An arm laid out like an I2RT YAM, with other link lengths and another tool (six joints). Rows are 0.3 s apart.
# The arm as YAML. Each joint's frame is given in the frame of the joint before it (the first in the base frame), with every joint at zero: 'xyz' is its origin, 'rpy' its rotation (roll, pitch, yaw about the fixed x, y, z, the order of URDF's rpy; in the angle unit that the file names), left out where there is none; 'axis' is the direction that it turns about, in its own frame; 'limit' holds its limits. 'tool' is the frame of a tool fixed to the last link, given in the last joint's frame.
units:
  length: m
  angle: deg
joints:
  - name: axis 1
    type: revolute
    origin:
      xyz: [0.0, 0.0, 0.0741]
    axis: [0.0, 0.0, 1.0]
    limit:
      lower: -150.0
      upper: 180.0
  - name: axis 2
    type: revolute
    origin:
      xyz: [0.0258, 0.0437, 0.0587]
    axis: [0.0, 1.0, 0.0]
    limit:
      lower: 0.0
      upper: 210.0
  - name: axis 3
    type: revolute
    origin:
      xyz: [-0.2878, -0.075, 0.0]
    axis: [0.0, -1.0, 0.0]
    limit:
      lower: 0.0
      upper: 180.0
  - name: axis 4
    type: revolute
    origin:
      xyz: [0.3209, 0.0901, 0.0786]
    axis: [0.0, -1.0, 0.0]
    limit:
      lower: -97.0
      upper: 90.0
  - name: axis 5
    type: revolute
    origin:
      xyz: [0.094, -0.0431, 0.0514]
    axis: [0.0, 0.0, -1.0]
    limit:
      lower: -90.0
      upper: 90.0
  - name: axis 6
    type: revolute
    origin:
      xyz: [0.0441, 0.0, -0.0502]
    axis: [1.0, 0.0, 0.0]
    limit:
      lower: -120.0
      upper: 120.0
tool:
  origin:
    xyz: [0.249, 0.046, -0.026]
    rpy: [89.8, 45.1, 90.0]
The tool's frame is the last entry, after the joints.
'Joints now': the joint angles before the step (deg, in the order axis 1, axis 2, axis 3, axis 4, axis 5, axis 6). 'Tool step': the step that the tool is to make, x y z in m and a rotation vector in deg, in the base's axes. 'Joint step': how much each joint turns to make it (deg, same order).
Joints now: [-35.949, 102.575, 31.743, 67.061, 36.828, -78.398]
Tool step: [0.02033, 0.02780, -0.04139, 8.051, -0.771, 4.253]
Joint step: [1.214, -3.075, -0.883, -10.766, -4.001, 7.938]
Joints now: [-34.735, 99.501, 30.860, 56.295, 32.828, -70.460]
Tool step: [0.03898, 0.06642, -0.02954, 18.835, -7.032, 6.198]
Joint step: [0.939, -11.898, 1.764, -27.155, -11.474, 18.767]
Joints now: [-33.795, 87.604, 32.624, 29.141, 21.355, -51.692]
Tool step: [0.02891, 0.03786, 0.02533, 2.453, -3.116, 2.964]
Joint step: [4.106, -5.087, 1.211, -6.420, -0.601, 4.124]
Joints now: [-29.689, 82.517, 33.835, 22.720, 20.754, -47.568]
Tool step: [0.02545, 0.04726, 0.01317, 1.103, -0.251, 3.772]
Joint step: [5.943, -2.917, 1.188, -5.145, 1.453, 2.096]
